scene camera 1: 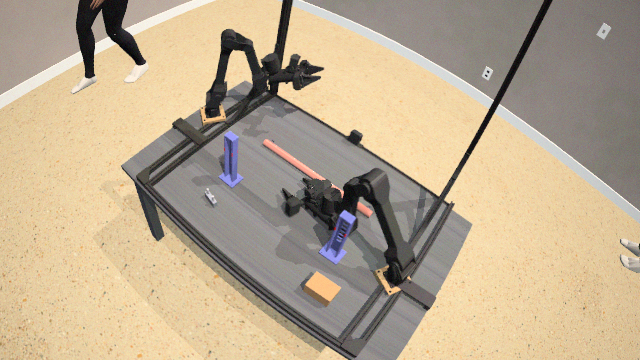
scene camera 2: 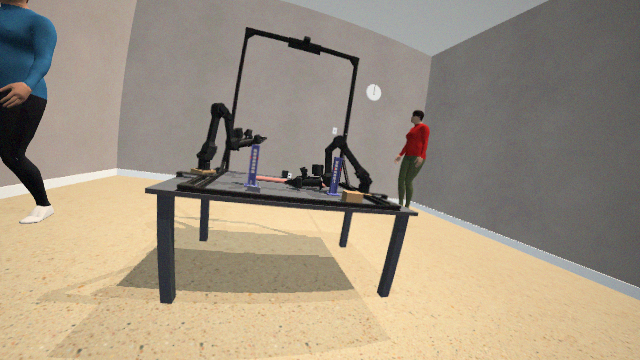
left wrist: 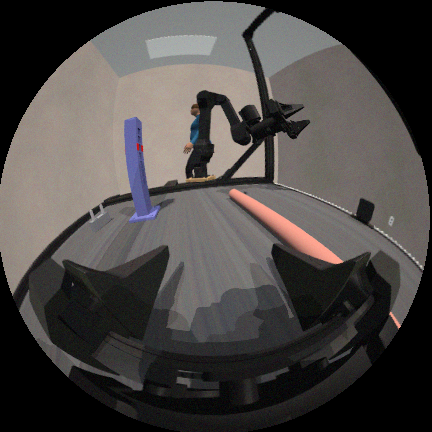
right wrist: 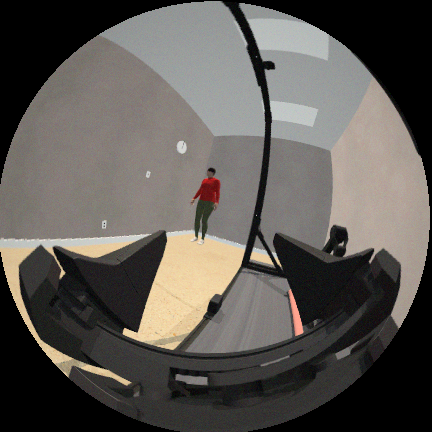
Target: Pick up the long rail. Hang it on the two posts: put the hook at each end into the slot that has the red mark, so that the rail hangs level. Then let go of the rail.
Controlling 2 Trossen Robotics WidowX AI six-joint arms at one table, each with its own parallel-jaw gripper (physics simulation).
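Pixels of known places: left gripper, fingertip midpoint: [scene camera 1: 292, 183] [scene camera 2: 285, 181] [left wrist: 221, 250]; right gripper, fingertip midpoint: [scene camera 1: 322, 72] [scene camera 2: 263, 138] [left wrist: 306, 113] [right wrist: 221, 237]; left arm's base at its link origin: [scene camera 1: 394, 277] [scene camera 2: 363, 192]; right arm's base at its link origin: [scene camera 1: 212, 112] [scene camera 2: 203, 169] [left wrist: 200, 176].
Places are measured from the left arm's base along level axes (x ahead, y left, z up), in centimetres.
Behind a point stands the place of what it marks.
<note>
The long salmon rail [scene camera 1: 292, 160] {x 55.9, y 12.1, z -0.2 cm} [scene camera 2: 270, 179] {x 56.9, y 13.3, z -0.9 cm} [left wrist: 280, 227] {x 51.5, y 10.2, z -0.5 cm} [right wrist: 296, 315] {x 42.5, y 3.5, z -0.1 cm} lies on the table; its hooks cannot be made out. One blue post [scene camera 1: 231, 162] {x 57.5, y 35.5, z 4.6 cm} [scene camera 2: 253, 167] {x 56.7, y 35.3, z 7.7 cm} [left wrist: 134, 170] {x 54.7, y 34.8, z 7.6 cm} stands upright at the left, with red marks near its upper part. The other blue post [scene camera 1: 339, 237] {x 17.7, y 13.3, z 6.0 cm} [scene camera 2: 335, 177] {x 16.6, y 12.8, z 7.4 cm} stands upright at the right in both scene views, also with red marks. My left gripper [scene camera 1: 295, 185] {x 45.6, y 16.3, z 0.2 cm} [left wrist: 221, 250] {x 45.6, y 16.3, z 0.2 cm} is open and empty, low over the table beside the rail, hiding part of it in scene camera 1. My right gripper [scene camera 1: 321, 73] {x 75.3, y -4.6, z 24.2 cm} [left wrist: 306, 113] {x 75.3, y -4.6, z 24.2 cm} [right wrist: 221, 237] {x 75.3, y -4.6, z 24.2 cm} is open and empty, raised high, away from the rail.
An orange-tan block [scene camera 1: 322, 288] {x 4.7, y 24.6, z 2.5 cm} [scene camera 2: 352, 196] {x 5.1, y 27.4, z 0.9 cm} lies near the right post. A small grey two-pronged part [scene camera 1: 210, 197] {x 48.5, y 46.1, z 0.0 cm} [left wrist: 100, 221] {x 48.5, y 45.0, z -1.2 cm} lies near the left post. A small black box [scene camera 1: 355, 136] {x 59.2, y -16.1, z 1.9 cm} [left wrist: 365, 211] {x 59.1, y -16.0, z 0.5 cm} sits at the table's far edge. Dark rails run along the table edges.
</note>
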